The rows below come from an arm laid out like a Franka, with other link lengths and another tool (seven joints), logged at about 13 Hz.
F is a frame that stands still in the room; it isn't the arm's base.
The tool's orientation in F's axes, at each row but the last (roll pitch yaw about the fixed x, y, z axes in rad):
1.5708 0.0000 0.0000
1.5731 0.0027 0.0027
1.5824 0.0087 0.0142
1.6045 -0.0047 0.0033
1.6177 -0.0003 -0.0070
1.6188 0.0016 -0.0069
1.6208 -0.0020 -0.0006
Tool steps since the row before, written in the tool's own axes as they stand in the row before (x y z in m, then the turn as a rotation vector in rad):
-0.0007 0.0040 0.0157 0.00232 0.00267 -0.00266
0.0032 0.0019 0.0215 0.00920 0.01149 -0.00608
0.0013 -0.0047 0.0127 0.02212 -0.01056 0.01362
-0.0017 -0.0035 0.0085 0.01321 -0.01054 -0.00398
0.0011 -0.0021 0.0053 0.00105 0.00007 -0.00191
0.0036 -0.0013 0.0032 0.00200 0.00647 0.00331
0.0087 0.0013 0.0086 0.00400 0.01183 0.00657
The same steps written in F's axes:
-0.0007 -0.0157 0.0040 0.00232 0.00266 0.00267
0.0033 -0.0215 0.0018 0.00921 0.00608 0.01148
0.0014 -0.0126 -0.0049 0.02222 -0.01318 -0.01091
-0.0017 -0.0084 -0.0038 0.01324 0.00438 -0.01034
0.0011 -0.0052 -0.0023 0.00106 0.00190 0.00016
0.0036 -0.0032 -0.0015 0.00199 -0.00363 0.00630
0.0087 -0.0087 0.0009 0.00397 -0.00716 0.01149

